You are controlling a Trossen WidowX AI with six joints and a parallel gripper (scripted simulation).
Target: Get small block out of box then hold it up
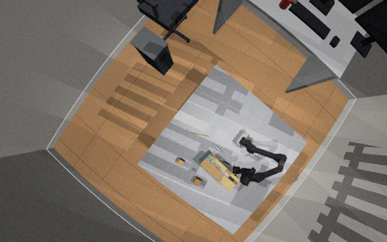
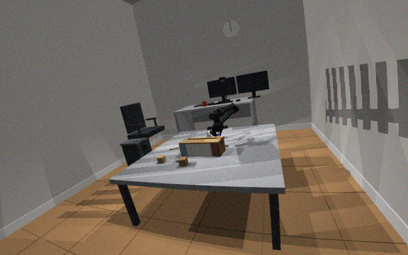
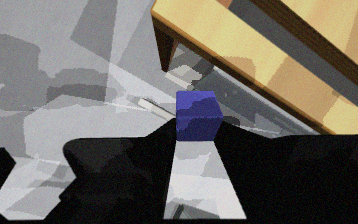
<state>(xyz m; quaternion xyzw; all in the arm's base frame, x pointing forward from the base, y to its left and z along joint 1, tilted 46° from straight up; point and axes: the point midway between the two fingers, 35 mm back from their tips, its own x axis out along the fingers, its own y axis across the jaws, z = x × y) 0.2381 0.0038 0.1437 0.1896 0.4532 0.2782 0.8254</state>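
Now: the blue block 20 mm above my gripper tip and 10 mm ahead of it. The rest, counted from my gripper tip: thin tan stick 470 mm to the right, 100 mm below, 100 mm behind; box 130 mm to the right, 60 mm ahead, 40 mm below.
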